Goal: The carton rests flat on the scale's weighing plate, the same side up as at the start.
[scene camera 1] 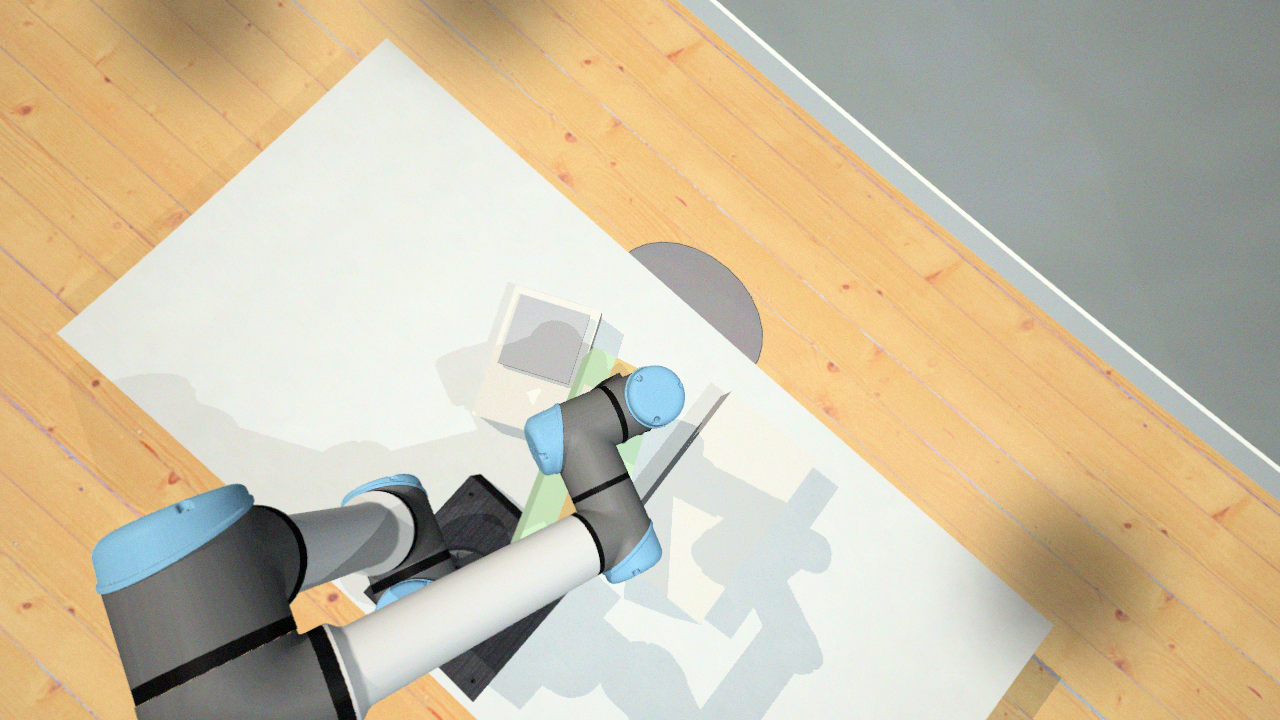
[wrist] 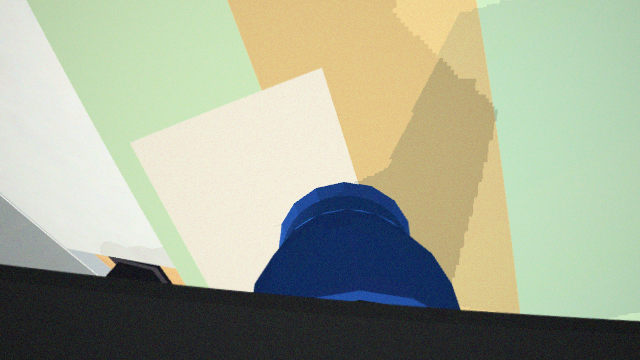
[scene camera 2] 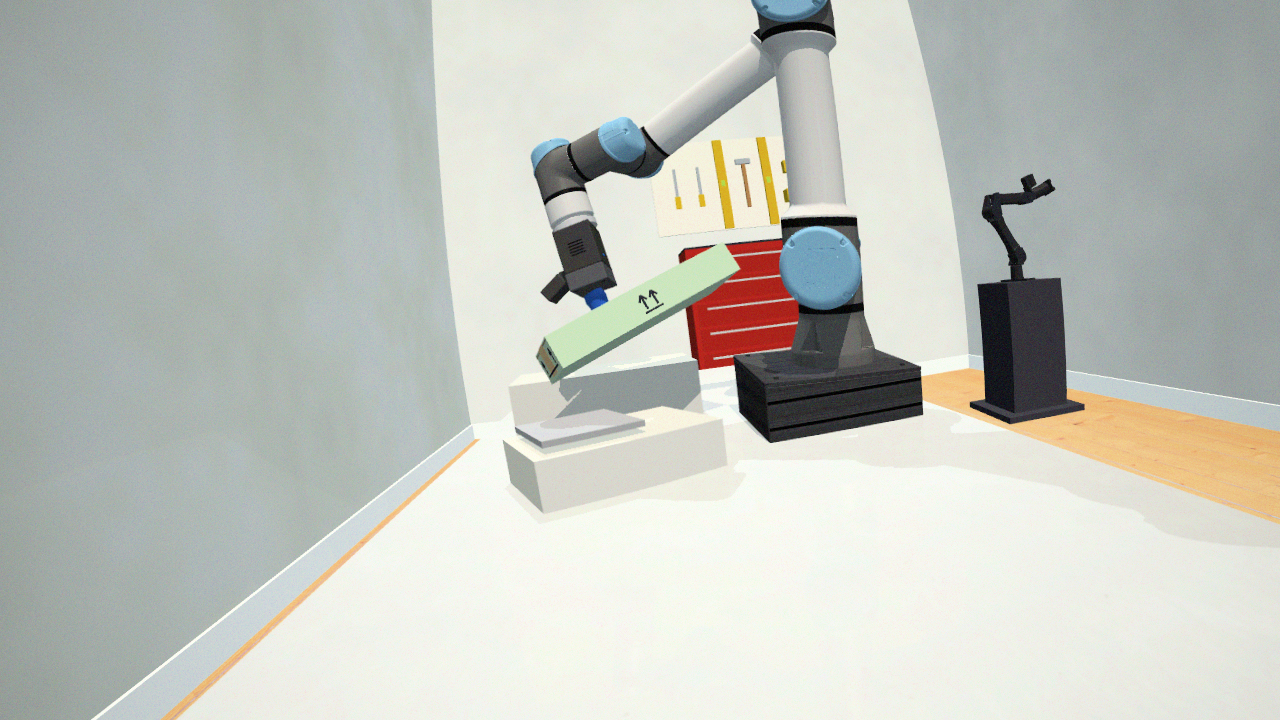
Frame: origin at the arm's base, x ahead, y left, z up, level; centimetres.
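Seen in the pictures: hand, its tool point: (wrist: 336,216) (scene camera 2: 603,316); arm's base, origin of its link: (scene camera 2: 833,359).
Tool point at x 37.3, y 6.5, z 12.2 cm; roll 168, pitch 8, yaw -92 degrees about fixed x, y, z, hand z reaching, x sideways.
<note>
Offsets run from my tool point to a thing's top centre. "*": to the spot under its first point.
The long green carton (scene camera 1: 539,512) (scene camera 2: 640,311) (wrist: 565,150) has a tan tape stripe, a white label and two arrows on its side pointing up. It hangs tilted in the air, its taped end low and its other end high towards the arm's base. My gripper (scene camera 2: 597,299) (wrist: 345,192), a blue suction cup, is on its top face and holds it; the wrist hides the cup in scene camera 1. The scale {dy +15.8, dx -0.9, dz -13.2 cm} (scene camera 1: 501,407) (scene camera 2: 635,465) is a cream block with a grey weighing plate {* dy +18.5, dx +3.7, dz -13.2 cm} (scene camera 1: 546,333) (scene camera 2: 581,428). The carton is above the plate's level, not touching it.
A second pale block {* dy -13.5, dx +17.3, dz -14.3 cm} (scene camera 2: 535,402) stands behind the scale, near the carton's low end in scene camera 2. The arm's black base box (scene camera 1: 474,667) (scene camera 2: 832,407) stands to the right there. Farther off are a red drawer cabinet (scene camera 2: 738,308) and a dark pedestal (scene camera 2: 1024,349) with a small arm.
</note>
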